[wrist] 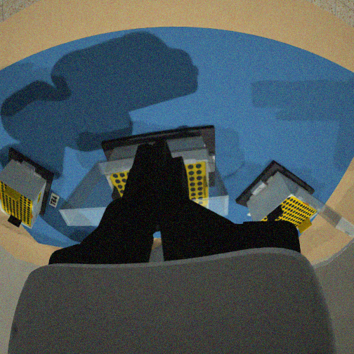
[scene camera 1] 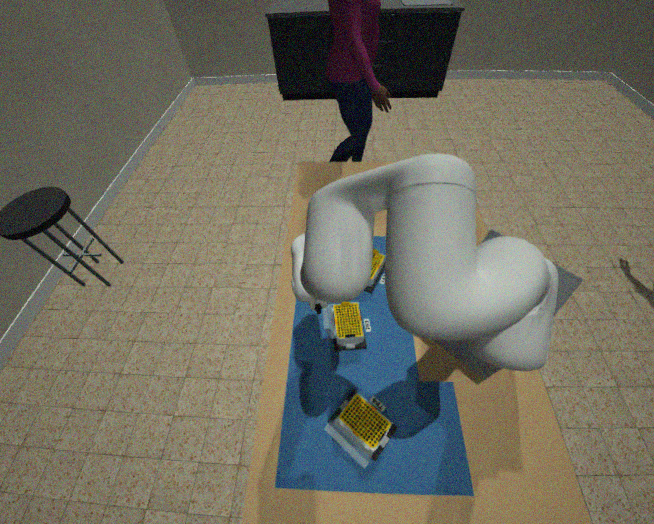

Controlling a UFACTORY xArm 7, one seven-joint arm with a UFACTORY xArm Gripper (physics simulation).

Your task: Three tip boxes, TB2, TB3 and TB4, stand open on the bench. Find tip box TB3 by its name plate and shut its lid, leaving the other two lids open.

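Places are measured from the arm's base along level axes (x left, y back, z up), in centimetres.
Where they show: gripper, fingertip midpoint: (scene camera 1: 316, 307).
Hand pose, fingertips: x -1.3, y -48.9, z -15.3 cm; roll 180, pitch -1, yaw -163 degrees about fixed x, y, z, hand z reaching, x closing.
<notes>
Things, the pixels of their top centre, and the offset from my fingertips. "pt": a spot on its surface instead. Level surfaces: height alone.
- middle tip box at its top centre: (scene camera 1: 347, 317) dx +0.5, dy +9.6, dz -5.3 cm
- plate reading TB4 at a spot on its surface: (scene camera 1: 377, 403) pt dx +23.7, dy +18.9, dz -12.5 cm
- far tip box at its top centre: (scene camera 1: 368, 260) dx -22.2, dy +16.5, dz -5.3 cm
- blue mat at its surface level: dz -12.7 cm
- wooden bench at its surface level: dz -13.0 cm
The middle tip box (scene camera 1: 348, 322) (wrist: 197, 182) has a yellow rack; its small name plate (scene camera 1: 366, 325) seems to read TB3. Its clear lid (scene camera 1: 327, 322) (wrist: 82, 202) stands open on the box's left side in the scene view. The near tip box (scene camera 1: 364, 420) (wrist: 22, 192) has a plate reading TB4 (scene camera 1: 377, 403) (wrist: 53, 200), and its lid (scene camera 1: 348, 444) is open. The far tip box (scene camera 1: 376, 265) (wrist: 287, 202) is partly hidden by the arm; its lid (wrist: 336, 218) is open. My gripper (scene camera 1: 318, 308) (wrist: 160, 160) is shut and empty, over the middle box's lid side; contact cannot be told.
The boxes stand on a blue mat (scene camera 1: 376, 472) (wrist: 230, 65) on a wooden bench (scene camera 1: 524, 491). The white arm (scene camera 1: 431, 245) hangs over the mat's far right side. A person (scene camera 1: 354, 54) stands beyond the bench's far end, and a black stool (scene camera 1: 35, 212) stands at left.
</notes>
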